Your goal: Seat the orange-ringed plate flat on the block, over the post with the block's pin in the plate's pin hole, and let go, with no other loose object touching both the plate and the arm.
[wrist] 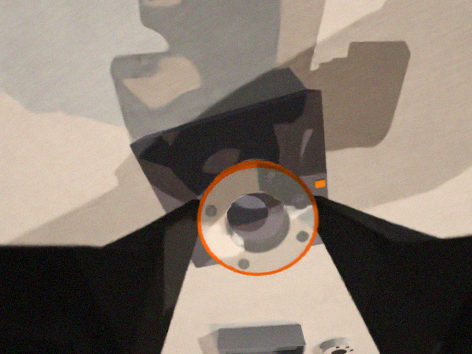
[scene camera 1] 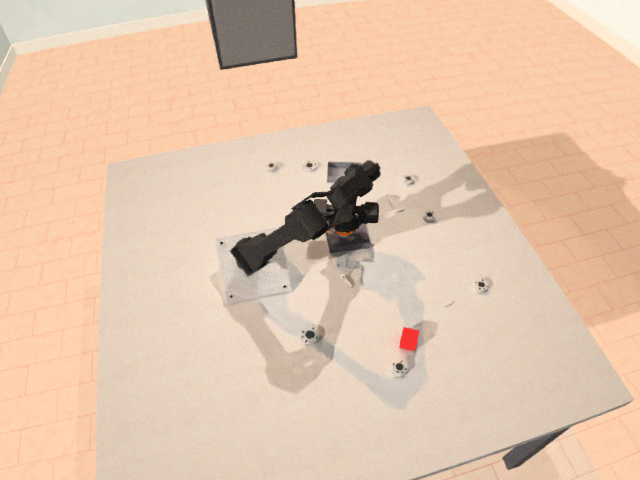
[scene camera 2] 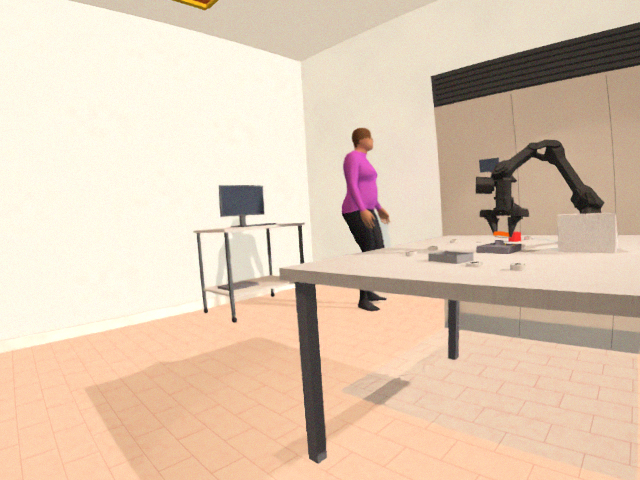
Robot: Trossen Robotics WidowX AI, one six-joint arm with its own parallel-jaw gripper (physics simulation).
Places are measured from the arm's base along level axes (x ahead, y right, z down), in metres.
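Pixels of known places: gripper, between the fingertips: (wrist: 255, 205) (scene camera 2: 502, 236); arm's base, origin of its link: (scene camera 1: 248, 255) (scene camera 2: 590, 225).
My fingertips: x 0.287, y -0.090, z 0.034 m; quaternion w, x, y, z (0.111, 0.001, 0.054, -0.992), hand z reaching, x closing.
For each thing: its top centre in the pictures, then the offset to it from my fingertips. "pt": a spot on its surface instead.
- orange-ringed plate, centre of its top: (wrist: 259, 237) (scene camera 1: 344, 221) (scene camera 2: 502, 231) dx +0.001, dy -0.004, dz -0.022 m
- dark block, centre of its top: (wrist: 244, 215) (scene camera 1: 346, 226) (scene camera 2: 499, 240) dx +0.009, dy -0.014, dz +0.011 m
- block's round post, a spot on its surface: (wrist: 249, 216) (scene camera 2: 499, 240) pt dx +0.006, dy -0.016, dz +0.011 m
- yellow pin, a spot on its surface: (wrist: 275, 197) pt dx -0.011, dy +0.009, dz -0.010 m
- orange mark, a spot on its surface: (wrist: 320, 184) pt dx -0.047, dy -0.014, dz +0.027 m
- grey open tray, centre of its top: (scene camera 2: 450, 253) (scene camera 1: 344, 169) dx +0.051, dy -0.289, dz +0.027 m
- red cube, centre of its top: (scene camera 1: 410, 335) (scene camera 2: 514, 232) dx +0.105, dy +0.375, dz +0.012 m
- flanged part, centre of its top: (scene camera 1: 309, 334) dx -0.146, dy +0.318, dz +0.042 m
The orange-ringed plate (scene camera 1: 344, 233) (scene camera 2: 500, 234) (wrist: 265, 263) is pale with a large centre hole and several small holes. My gripper (scene camera 2: 503, 235) (wrist: 255, 205) is shut on its rim from both sides. It holds the plate roughly level over the dark block (scene camera 1: 351, 243) (scene camera 2: 498, 249) (wrist: 300, 117), with a small gap visible in scene camera 2. The block's round post (scene camera 2: 498, 242) (wrist: 249, 216) shows through the centre hole, off toward its left side in the wrist view. A trace of yellow pin (wrist: 275, 198) shows at the hole's upper edge. Its alignment with a pin hole is unclear. The block bears an orange mark (wrist: 320, 184).
A grey open tray (scene camera 1: 334, 172) (scene camera 2: 450, 257) (wrist: 261, 339) stands near the block. A red cube (scene camera 1: 409, 339) (scene camera 2: 514, 236) and several small pale round parts, such as one flanged part (scene camera 1: 310, 335), are scattered about. The arm's base stands on a pale box (scene camera 1: 250, 289) (scene camera 2: 586, 233).
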